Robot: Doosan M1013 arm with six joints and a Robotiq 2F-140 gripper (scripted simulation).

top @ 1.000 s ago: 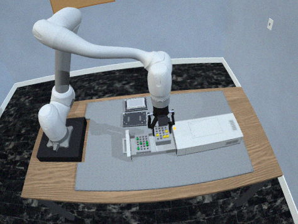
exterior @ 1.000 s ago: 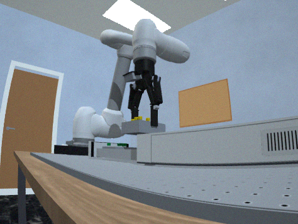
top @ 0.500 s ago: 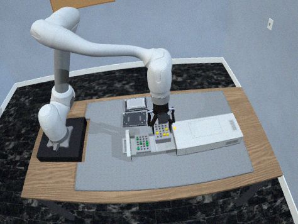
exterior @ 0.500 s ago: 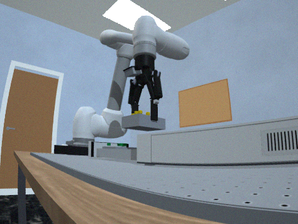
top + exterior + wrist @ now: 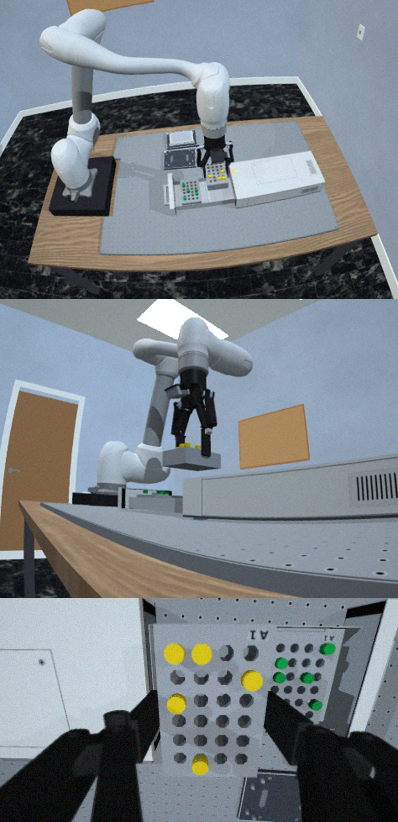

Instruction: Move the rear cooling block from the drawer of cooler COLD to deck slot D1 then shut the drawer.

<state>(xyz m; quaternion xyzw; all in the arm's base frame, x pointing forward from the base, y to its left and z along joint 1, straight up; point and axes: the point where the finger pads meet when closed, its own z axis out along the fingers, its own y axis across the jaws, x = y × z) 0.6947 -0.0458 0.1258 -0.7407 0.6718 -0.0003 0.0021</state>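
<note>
Now: the deck slot D1 220 mm to the left of my hand, 180 mm behind it and 170 mm below it. The rest, counted from my hand: drawer (130 mm below, 80 mm behind, 10 mm to the right); white cooler (130 mm below, 110 mm ahead, 10 mm to the left); cooling block (30 mm below).
</note>
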